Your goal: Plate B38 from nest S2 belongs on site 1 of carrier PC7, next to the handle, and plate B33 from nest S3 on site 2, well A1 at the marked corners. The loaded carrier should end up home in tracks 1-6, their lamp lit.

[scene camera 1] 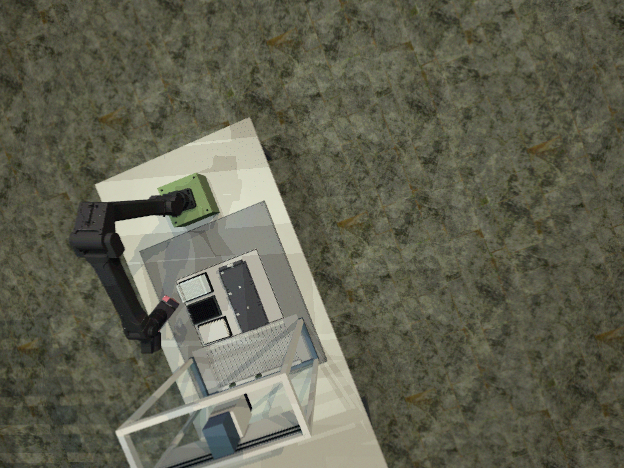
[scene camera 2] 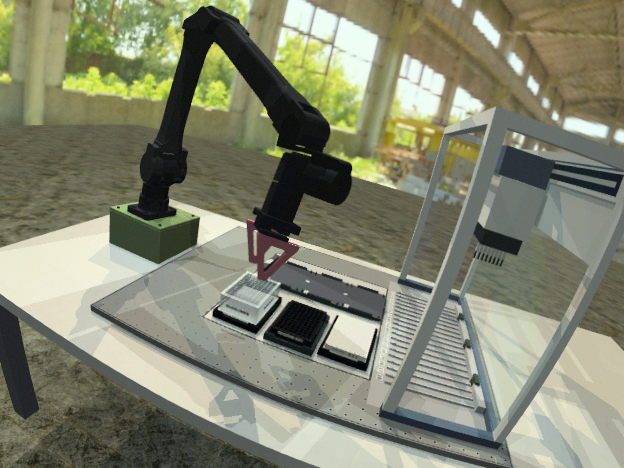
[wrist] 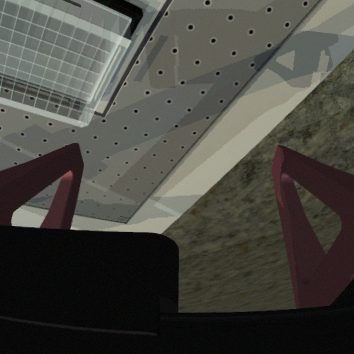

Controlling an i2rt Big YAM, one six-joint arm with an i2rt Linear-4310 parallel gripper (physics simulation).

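Seen in the pictures: gripper, fingertip midpoint: point(scene camera 1: 166, 308) point(scene camera 2: 256, 270) point(wrist: 176, 154); arm's base, link origin: point(scene camera 1: 180, 201) point(scene camera 2: 152, 212).
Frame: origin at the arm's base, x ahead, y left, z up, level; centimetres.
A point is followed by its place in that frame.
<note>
My gripper point(scene camera 1: 168, 300) {z 5.7, x 42.7, y -17.5 cm} point(scene camera 2: 259, 271) {z 5.7, x 42.7, y -17.5 cm} point(wrist: 176, 154) {z 5.7, x 42.7, y -17.5 cm} is open and empty, with red fingers spread wide. It hangs above the table's left edge in scene camera 1, beside the row of nests. A clear, gridded, box-like plate point(scene camera 1: 195, 287) {z -3.5, x 38.3, y -7.4 cm} point(scene camera 2: 249, 296) {z -3.1, x 39.8, y -12.4 cm} point(wrist: 55, 52) {z -3.7, x 39.7, y -11.3 cm} sits in the nest nearest the arm base. A black plate point(scene camera 1: 203, 309) {z -6.4, x 49.6, y -8.6 cm} point(scene camera 2: 300, 320) {z -5.9, x 50.2, y -9.1 cm} sits in the middle nest and a white plate point(scene camera 1: 214, 329) {z -5.7, x 59.9, y -6.1 cm} point(scene camera 2: 350, 338) {z -5.7, x 60.9, y -8.6 cm} in the third. Nest and plate labels are unreadable. The dark grey carrier point(scene camera 1: 243, 297) {z -7.3, x 49.4, y 11.2 cm} point(scene camera 2: 325, 290) {z -7.3, x 49.6, y 9.9 cm} lies flat beside the nests, without plates. No lit lamp can be made out.
The track deck point(scene camera 1: 252, 352) {z -8.3, x 75.9, y 7.0 cm} point(scene camera 2: 428, 342) {z 7.8, x 72.7, y -23.3 cm} lies beyond the nests, partly under a white-framed glazed enclosure point(scene camera 1: 120, 431) {z 39.6, x 71.1, y -21.8 cm} point(scene camera 2: 456, 251) {z 21.4, x 71.4, y -23.4 cm}. A pipetting head point(scene camera 1: 220, 435) {z 37.6, x 81.2, y 8.2 cm} point(scene camera 2: 514, 211) hangs inside it. The green base block point(scene camera 1: 202, 198) {z -0.6, x 1.5, y 9.4 cm} point(scene camera 2: 136, 239) {z -5.3, x 2.1, y -7.3 cm} carries the arm.
</note>
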